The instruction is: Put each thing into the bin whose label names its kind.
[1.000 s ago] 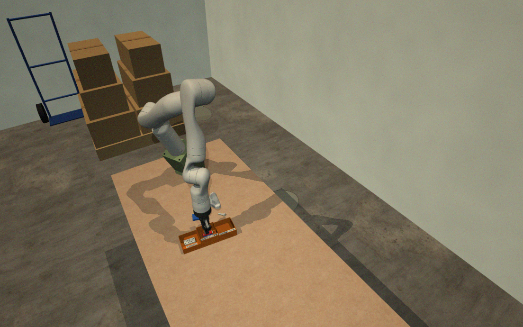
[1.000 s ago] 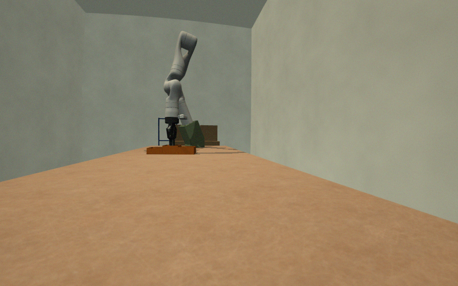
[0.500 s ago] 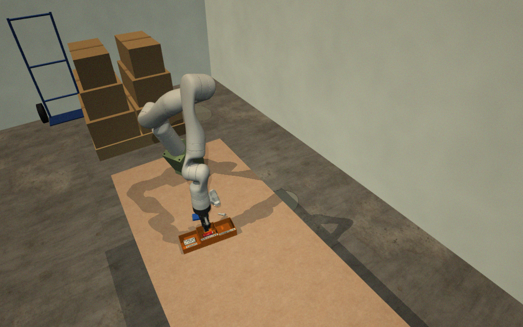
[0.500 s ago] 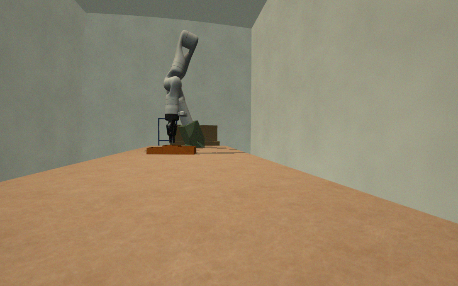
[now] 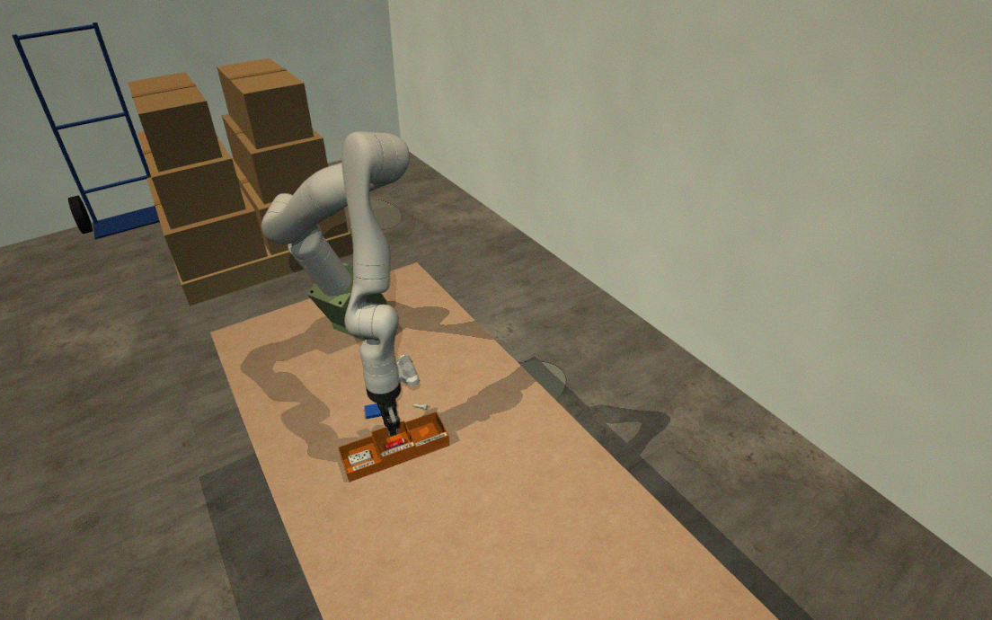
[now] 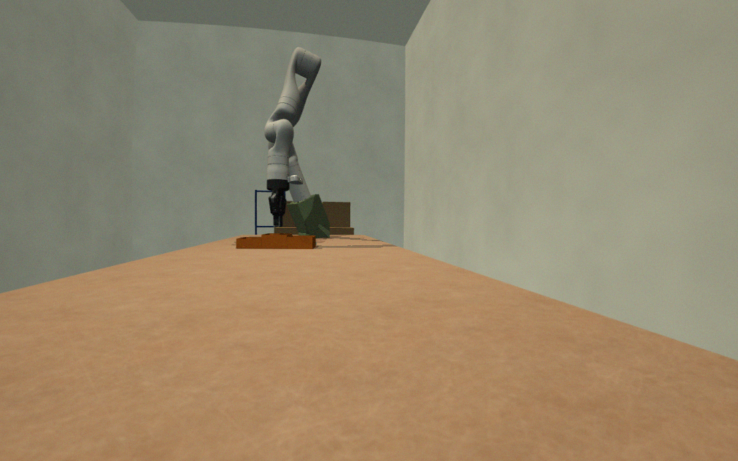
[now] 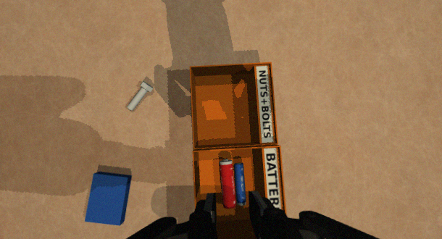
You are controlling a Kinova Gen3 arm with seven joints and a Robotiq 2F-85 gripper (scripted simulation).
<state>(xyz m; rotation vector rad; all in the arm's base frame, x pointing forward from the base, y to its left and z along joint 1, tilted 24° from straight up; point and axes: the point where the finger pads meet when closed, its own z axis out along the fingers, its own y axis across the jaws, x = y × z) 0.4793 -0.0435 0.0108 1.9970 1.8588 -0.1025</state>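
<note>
Right now the grey bolt is 8 cm behind my hand, 12 cm to the left of it and 8 cm below it. Also, from my hand: thin blue stick-like thing (1 cm ahead, 8 cm below); joined orange bins (1 cm ahead, 7 cm below); red battery (7 cm below).
</note>
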